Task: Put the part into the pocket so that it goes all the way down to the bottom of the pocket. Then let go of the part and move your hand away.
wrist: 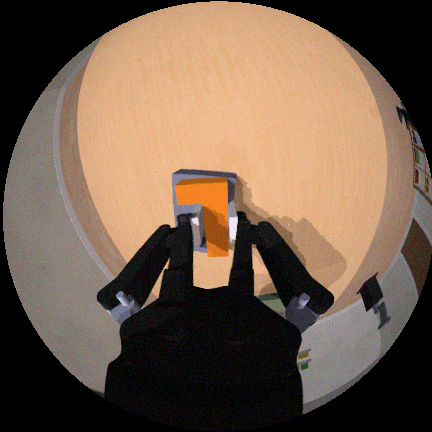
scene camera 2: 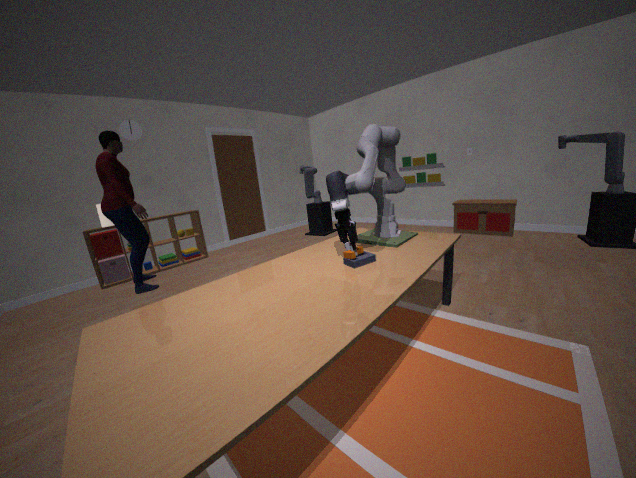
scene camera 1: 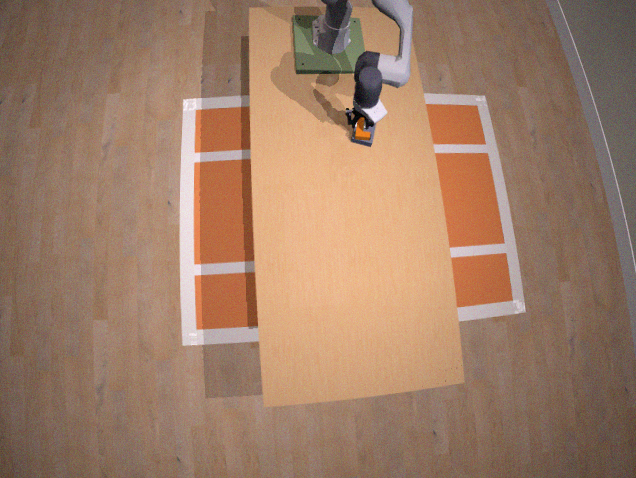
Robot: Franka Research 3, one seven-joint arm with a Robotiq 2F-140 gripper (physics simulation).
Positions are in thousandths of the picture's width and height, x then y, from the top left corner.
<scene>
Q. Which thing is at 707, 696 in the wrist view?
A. The gripper.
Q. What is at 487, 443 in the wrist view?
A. An orange L-shaped part.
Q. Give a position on a pocket block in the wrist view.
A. At 420, 402
</scene>
